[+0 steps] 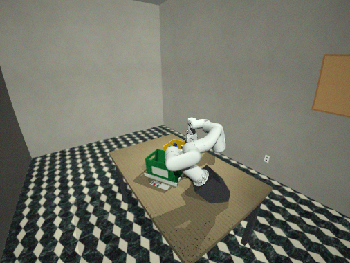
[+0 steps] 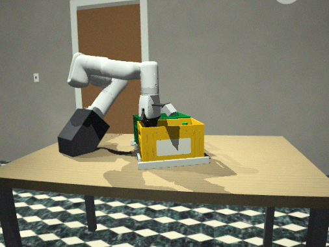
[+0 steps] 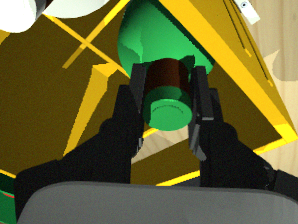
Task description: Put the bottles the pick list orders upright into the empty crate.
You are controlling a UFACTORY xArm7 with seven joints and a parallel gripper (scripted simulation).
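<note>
Now: hand 70 mm above the green-capped bottle. From my hand the other things lie so: yellow crate 90 mm to the left, 70 mm below, 40 mm ahead; blue-capped bottle 140 mm ahead, 110 mm to the left, 70 mm below; white-topped bottle 70 mm below, 70 mm ahead, 60 mm to the left.
</note>
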